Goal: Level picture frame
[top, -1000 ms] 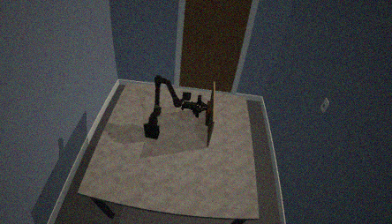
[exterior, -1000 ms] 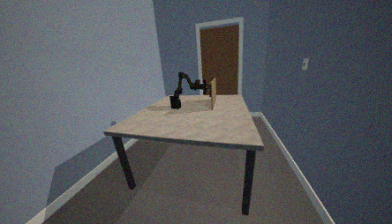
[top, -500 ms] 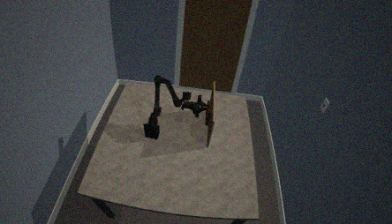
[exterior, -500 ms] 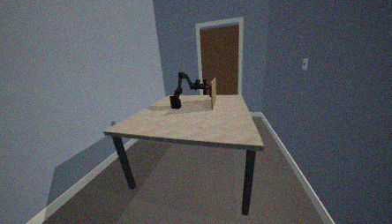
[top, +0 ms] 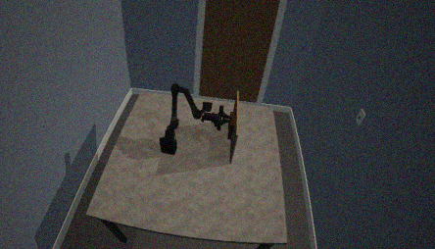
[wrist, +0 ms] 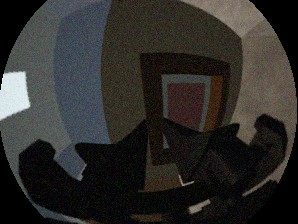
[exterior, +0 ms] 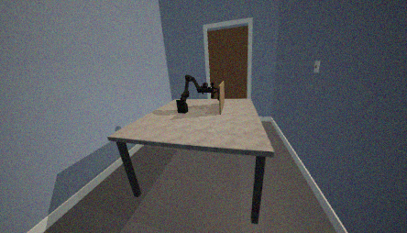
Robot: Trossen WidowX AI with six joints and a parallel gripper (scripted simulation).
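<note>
Now: gripper tip 1 cm short of the picture frame and 5 cm above it. The rest, counted from my gripper tip: wall panel (2 cm ahead, 1 cm to the left, 7 cm below).
</note>
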